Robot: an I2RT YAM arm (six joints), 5 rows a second.
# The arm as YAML. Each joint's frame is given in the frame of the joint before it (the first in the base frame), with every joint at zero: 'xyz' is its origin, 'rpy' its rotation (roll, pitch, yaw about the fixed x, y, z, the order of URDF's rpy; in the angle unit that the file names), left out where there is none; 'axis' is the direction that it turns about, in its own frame. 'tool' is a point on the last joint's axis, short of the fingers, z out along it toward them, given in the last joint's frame.
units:
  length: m
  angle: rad
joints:
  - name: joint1
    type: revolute
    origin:
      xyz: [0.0, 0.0, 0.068]
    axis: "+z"
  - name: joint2
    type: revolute
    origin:
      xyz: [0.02, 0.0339, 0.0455]
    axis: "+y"
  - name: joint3
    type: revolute
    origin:
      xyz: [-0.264, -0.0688, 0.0]
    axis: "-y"
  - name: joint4
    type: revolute
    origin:
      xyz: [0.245, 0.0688, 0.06]
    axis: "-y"
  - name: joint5
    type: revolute
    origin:
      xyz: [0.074, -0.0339, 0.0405]
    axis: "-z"
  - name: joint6
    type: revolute
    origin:
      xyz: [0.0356, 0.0, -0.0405]
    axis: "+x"
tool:
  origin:
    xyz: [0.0, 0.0, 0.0]
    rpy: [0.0, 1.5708, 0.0]
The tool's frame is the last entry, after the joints.
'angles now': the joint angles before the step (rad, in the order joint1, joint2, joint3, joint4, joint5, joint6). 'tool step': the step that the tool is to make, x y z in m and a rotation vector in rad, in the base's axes. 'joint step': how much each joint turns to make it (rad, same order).
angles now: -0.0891 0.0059 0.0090 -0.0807 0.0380 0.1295
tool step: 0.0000 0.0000 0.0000 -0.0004 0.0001 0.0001
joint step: 0.0000 0.0000 0.0000 0.0000 -0.0001 -0.0004
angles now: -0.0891 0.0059 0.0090 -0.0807 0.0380 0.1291
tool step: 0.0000 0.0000 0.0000 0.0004 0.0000 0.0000
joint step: 0.0000 0.0000 0.0000 0.0000 0.0000 0.0004
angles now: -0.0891 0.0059 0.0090 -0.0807 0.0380 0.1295
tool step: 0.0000 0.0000 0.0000 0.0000 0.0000 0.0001
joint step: 0.0000 0.0000 0.0000 0.0000 -0.0001 0.0000
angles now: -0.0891 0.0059 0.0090 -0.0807 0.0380 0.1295
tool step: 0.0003 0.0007 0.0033 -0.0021 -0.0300 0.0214
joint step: -0.0005 0.0002 0.0000 0.0302 -0.0219 -0.0008
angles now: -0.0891 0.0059 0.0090 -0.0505 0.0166 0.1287
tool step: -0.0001 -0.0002 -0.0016 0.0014 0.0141 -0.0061
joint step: 0.0001 -0.0001 -0.0002 -0.0141 0.0062 0.0005
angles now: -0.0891 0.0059 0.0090 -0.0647 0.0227 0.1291
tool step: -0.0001 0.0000 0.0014 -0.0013 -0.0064 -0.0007
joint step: 0.0002 0.0005 0.0028 0.0042 0.0010 -0.0007
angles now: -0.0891 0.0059 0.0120 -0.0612 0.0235 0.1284
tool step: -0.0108 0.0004 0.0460 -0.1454 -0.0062 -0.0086
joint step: -0.0005 0.0361 0.1776 -0.1179 0.0143 -0.1438
